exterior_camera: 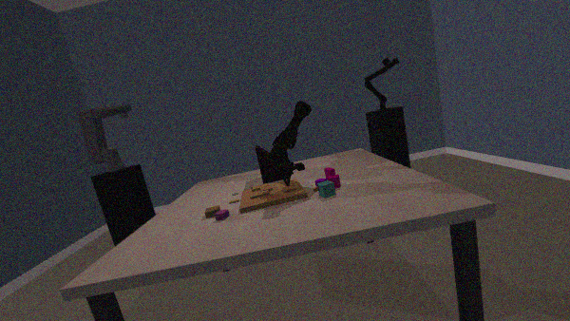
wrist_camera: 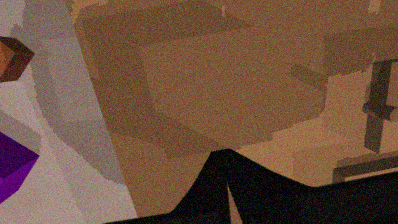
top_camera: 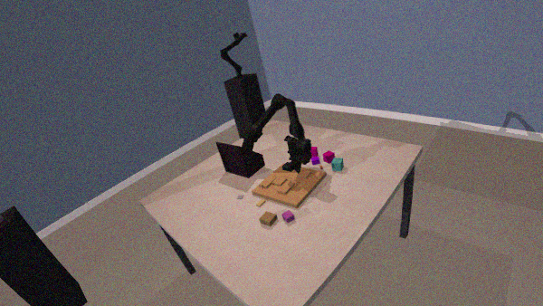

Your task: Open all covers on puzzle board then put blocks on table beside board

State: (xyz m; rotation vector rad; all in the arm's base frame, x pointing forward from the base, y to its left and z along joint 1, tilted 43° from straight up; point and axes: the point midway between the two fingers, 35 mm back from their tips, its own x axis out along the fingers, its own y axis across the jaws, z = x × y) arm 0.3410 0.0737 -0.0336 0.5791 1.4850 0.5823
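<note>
Right now my gripper tip is 12 cm to the right of the small orange block, 8 cm short of it and 2 cm above it. The rest, counted from my gripper tip: magenta block: 21 cm to the left, 8 cm ahead; then tiny grey block: 28 cm to the right, 20 cm behind, 2 cm below; then teal block: 17 cm ahead, 15 cm to the left.
</note>
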